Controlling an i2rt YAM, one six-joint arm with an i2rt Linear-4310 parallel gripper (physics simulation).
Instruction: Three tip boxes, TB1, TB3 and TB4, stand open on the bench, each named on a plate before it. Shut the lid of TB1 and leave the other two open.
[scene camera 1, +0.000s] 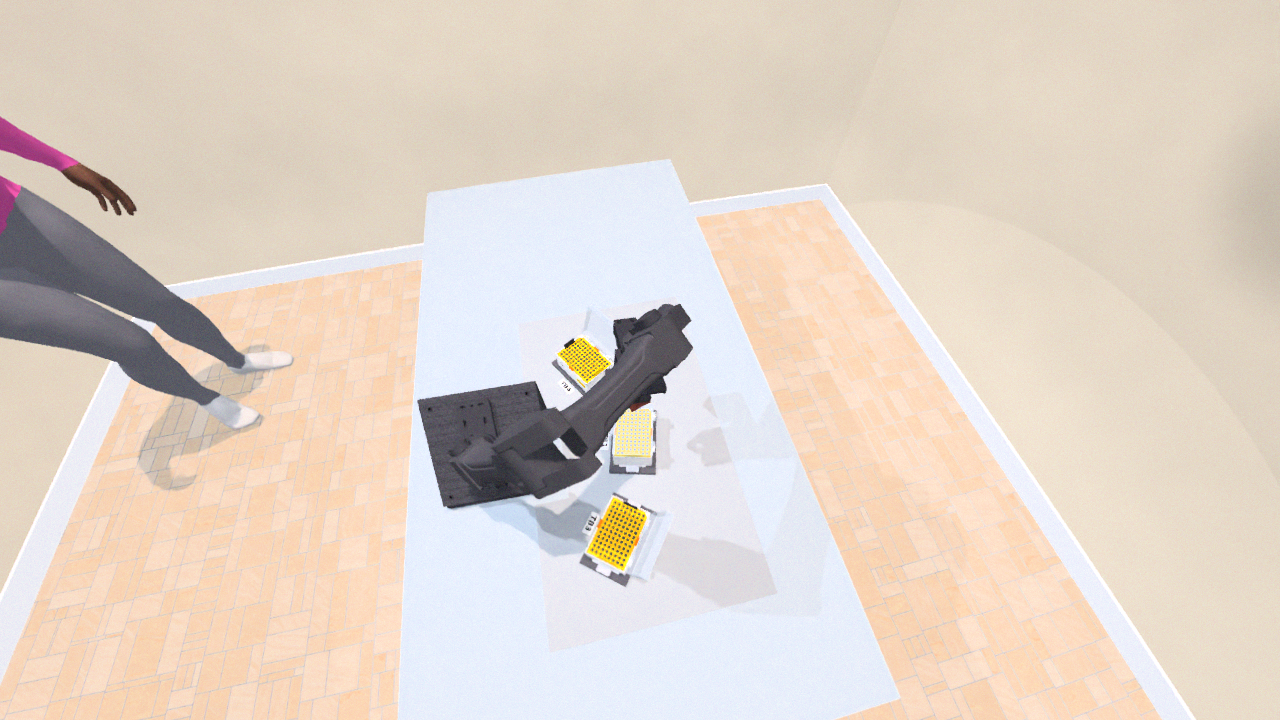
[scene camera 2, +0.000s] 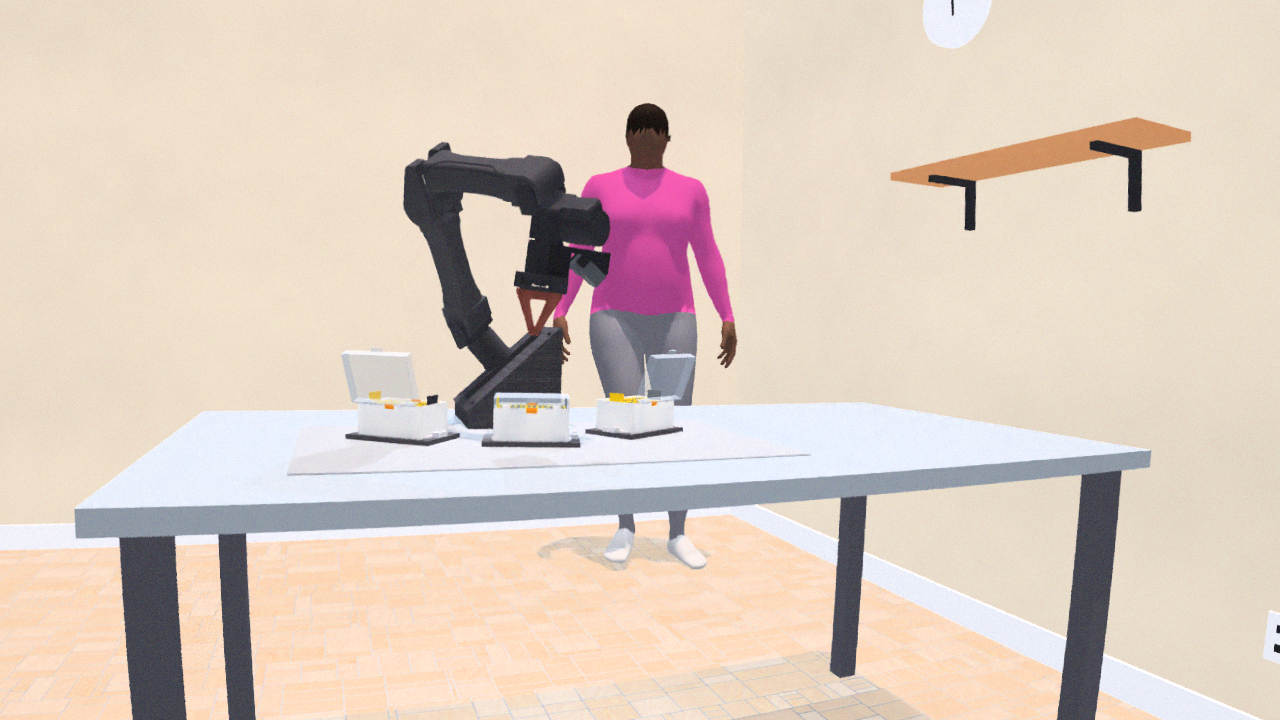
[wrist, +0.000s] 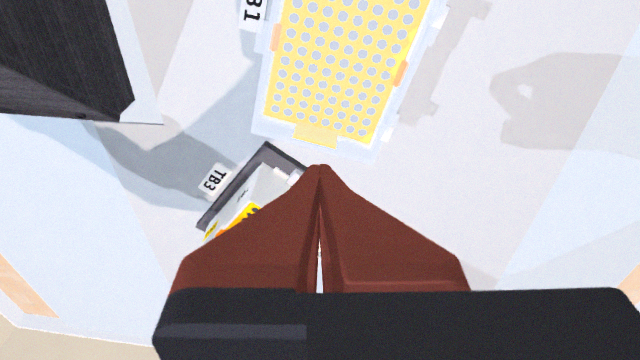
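Pixels of known places: gripper, fingertip midpoint: (scene camera 1: 632, 408) (scene camera 2: 533, 335) (wrist: 319, 179); arm's base, link origin: (scene camera 1: 482, 446) (scene camera 2: 502, 364).
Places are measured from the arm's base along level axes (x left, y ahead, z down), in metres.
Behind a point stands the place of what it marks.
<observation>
TB1 (scene camera 1: 632, 436) @(x -0.022, y 0.311, z 0.032 m) (scene camera 2: 531, 424) @(x -0.013, y 0.357, z 0.074 m) (wrist: 327, 75) @(x -0.009, y 0.310, z 0.032 m) is the middle box. Its clear lid lies flat over the yellow tip rack, shut as far as I can see. TB3 (scene camera 1: 617, 534) (scene camera 2: 401, 420) @(x -0.212, y 0.298, z 0.073 m) (wrist: 264, 184) @(x -0.139, y 0.256, z 0.075 m) stands with its lid (scene camera 1: 656, 543) @(x -0.254, y 0.313, z -0.044 m) (scene camera 2: 382, 376) @(x -0.243, y 0.319, z 0.001 m) upright; my fingers hide part of this box in the wrist view. TB4 (scene camera 1: 583, 360) (scene camera 2: 626, 416) also stands open, its lid (scene camera 2: 671, 376) @(x 0.249, y 0.293, z 0.002 m) raised. My gripper (scene camera 2: 537, 333) @(x -0.003, y 0.315, z -0.066 m) (wrist: 319, 179) @(x -0.003, y 0.315, z -0.066 m) is shut and empty, red-brown fingertips together. It hangs above the boxes, clear of TB1's lid.
The boxes stand on a pale mat (scene camera 1: 581, 617) @(x -0.338, y 0.155, z 0.109 m) (scene camera 2: 331, 461) @(x -0.315, y 0.456, z 0.109 m) on the light blue bench (scene camera 1: 483, 268) @(x 0.623, y -0.037, z 0.112 m) (scene camera 2: 939, 447) @(x 0.680, y 0.494, z 0.112 m). My black base plate (scene camera 1: 434, 447) @(x 0.010, y -0.094, z -0.009 m) is beside them. A person (scene camera 2: 646, 241) in pink stands behind the bench. A wooden shelf (scene camera 2: 1056, 150) hangs on the wall.
</observation>
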